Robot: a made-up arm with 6 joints. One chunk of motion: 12 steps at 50 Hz.
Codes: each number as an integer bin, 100 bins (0 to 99) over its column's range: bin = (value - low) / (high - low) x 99, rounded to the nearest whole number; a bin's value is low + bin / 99 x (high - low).
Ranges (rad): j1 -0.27..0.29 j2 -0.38..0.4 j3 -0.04..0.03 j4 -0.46..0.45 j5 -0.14..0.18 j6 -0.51..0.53
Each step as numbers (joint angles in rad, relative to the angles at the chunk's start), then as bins.
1 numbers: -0.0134 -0.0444 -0.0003 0.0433 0.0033 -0.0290
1 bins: 45 43 56 55 44 46
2 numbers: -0.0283 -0.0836 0.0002 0.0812 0.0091 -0.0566
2 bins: 43 38 57 59 46 43
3 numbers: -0.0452 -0.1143 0.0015 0.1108 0.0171 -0.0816
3 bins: 40 34 59 62 49 41
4 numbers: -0.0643 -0.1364 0.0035 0.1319 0.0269 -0.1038
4 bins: 36 31 62 64 52 39
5 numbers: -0.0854 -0.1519 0.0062 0.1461 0.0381 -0.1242
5 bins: 33 29 65 66 55 37
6 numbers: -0.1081 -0.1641 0.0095 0.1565 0.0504 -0.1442
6 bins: 29 27 70 67 59 35
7 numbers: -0.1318 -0.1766 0.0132 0.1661 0.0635 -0.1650
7 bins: 24 26 75 68 63 33
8 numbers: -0.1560 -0.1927 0.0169 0.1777 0.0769 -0.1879
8 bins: 20 24 80 69 67 31
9 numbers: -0.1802 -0.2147 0.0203 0.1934 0.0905 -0.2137
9 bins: 16 21 85 71 71 28
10 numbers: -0.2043 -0.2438 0.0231 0.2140 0.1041 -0.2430
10 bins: 12 17 89 73 76 25
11 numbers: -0.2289 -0.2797 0.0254 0.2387 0.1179 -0.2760
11 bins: 7 13 92 76 80 22
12 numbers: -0.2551 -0.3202 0.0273 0.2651 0.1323 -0.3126
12 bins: 3 8 95 79 84 19
